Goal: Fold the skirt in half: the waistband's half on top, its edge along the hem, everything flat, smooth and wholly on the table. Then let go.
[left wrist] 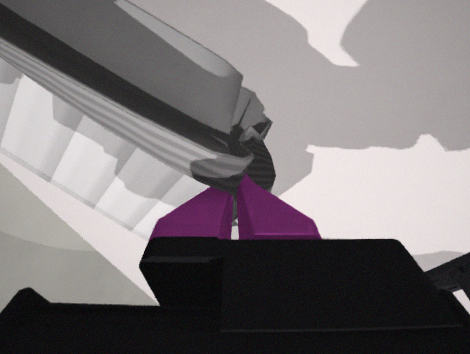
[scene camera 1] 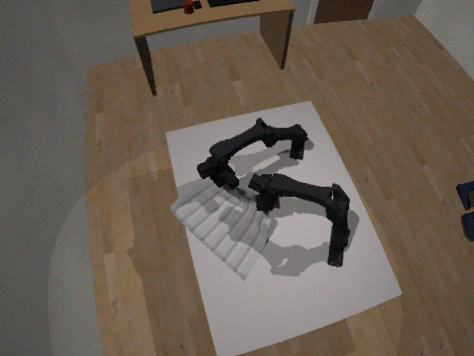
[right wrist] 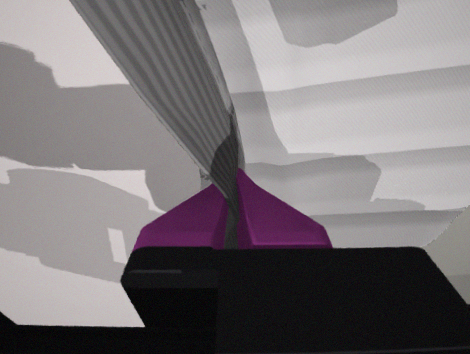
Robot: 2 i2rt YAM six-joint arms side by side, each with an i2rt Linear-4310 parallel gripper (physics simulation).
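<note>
The pale pleated skirt fans out over the table's left part, its wide hem toward the lower left; the hem's left corner reaches past the table edge. The waistband, ribbed and grey, is lifted off the table and stretched between the two grippers. My left gripper is shut on one end of the waistband, with a crumpled bit beside the fingertips. My right gripper is shut on the other end. The arms hide part of the waistband in scene camera 1.
The white table carries both arms, whose shadows fall on it and on the skirt. Wooden floor surrounds it. A wooden desk with a red cup stands at the back. A dark blue object shows at the right edge.
</note>
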